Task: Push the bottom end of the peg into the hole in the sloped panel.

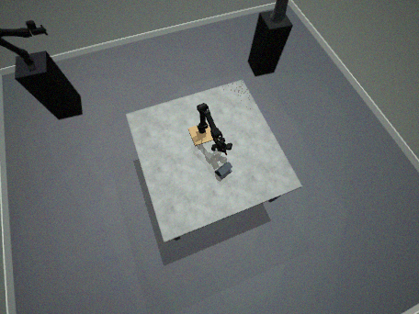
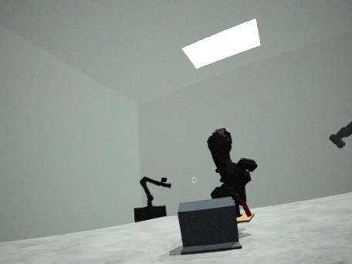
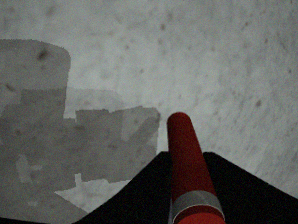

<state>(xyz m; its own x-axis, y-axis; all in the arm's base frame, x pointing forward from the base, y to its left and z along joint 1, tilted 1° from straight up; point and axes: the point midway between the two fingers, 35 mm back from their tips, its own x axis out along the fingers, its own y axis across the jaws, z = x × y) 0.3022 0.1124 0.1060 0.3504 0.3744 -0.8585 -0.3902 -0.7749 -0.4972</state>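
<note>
Right now my gripper tip is 140 mm short of the blue-grey block, 60 mm to the left of it and 30 mm above it. From my gripper tip the other things lie so: round red peg: 10 mm behind, 10 mm to the right, 10 mm above.
</note>
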